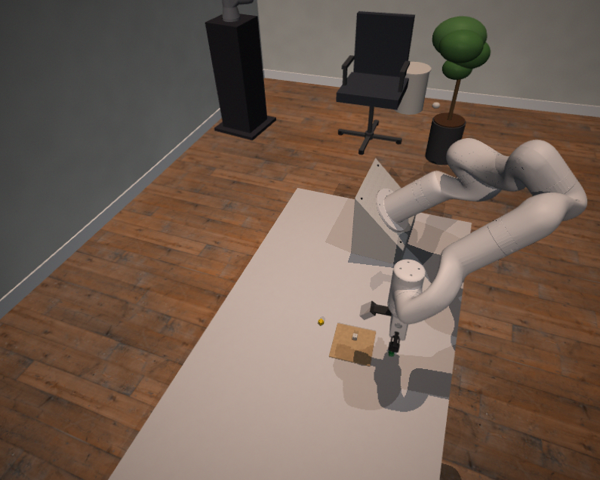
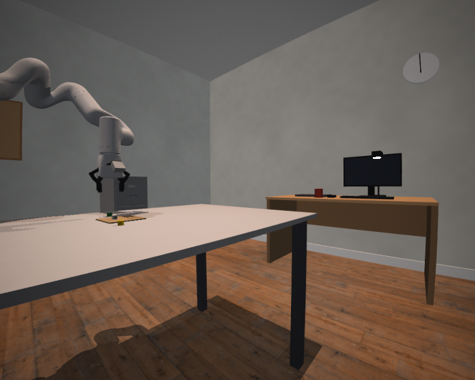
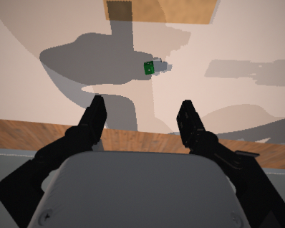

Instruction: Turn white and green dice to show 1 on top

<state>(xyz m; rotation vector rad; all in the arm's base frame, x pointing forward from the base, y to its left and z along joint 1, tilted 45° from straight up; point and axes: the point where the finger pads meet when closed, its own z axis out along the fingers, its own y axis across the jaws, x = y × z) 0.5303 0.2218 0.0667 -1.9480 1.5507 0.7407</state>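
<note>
The green die lies 10 mm behind my hand and 110 mm below it. Round my hand: mat: 10 mm ahead, 130 mm to the right, 110 mm below; then white die: 10 mm behind, 140 mm to the right, 100 mm below; then yellow die: 20 mm behind, 270 mm to the right, 110 mm below.
</note>
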